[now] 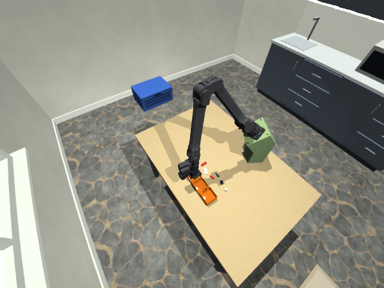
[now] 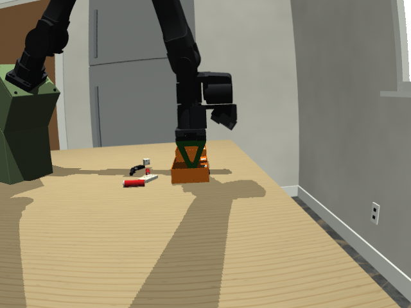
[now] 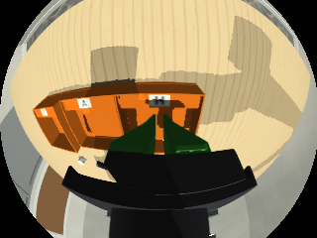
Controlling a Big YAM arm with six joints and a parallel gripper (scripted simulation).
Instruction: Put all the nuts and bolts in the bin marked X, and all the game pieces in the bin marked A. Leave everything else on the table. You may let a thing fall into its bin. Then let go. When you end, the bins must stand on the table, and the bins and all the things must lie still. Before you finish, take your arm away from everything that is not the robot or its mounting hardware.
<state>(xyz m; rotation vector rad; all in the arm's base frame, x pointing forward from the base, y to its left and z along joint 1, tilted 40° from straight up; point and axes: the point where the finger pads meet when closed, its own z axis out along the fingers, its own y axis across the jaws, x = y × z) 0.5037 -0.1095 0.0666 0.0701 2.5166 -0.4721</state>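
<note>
My hand is 8 cm to the right of the orange three-compartment bin tray and 1 cm short of it. From my hand the other things lie so: white domino 10 cm behind, 2 cm to the left, 2 cm below; then black USB stick 16 cm to the left, 13 cm behind, 2 cm below; then dark bolt 14 cm behind, 11 cm to the left, 2 cm below.
</note>
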